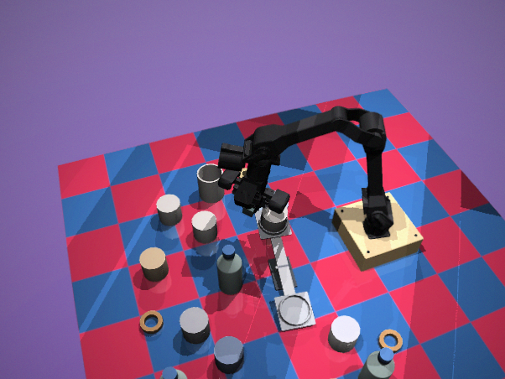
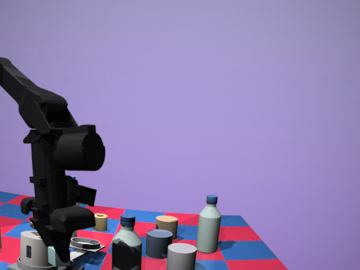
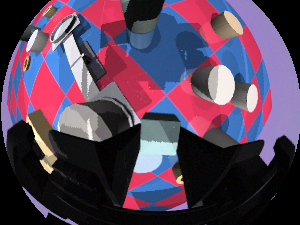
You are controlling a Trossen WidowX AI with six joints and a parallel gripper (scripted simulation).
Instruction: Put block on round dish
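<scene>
The pale blue round dish is 11 cm to the right of my gripper tip, 11 cm below it and 9 cm behind it. Also, from my gripper tip: grey balance (15 cm to the left, 8 cm below, 7 cm behind).
</scene>
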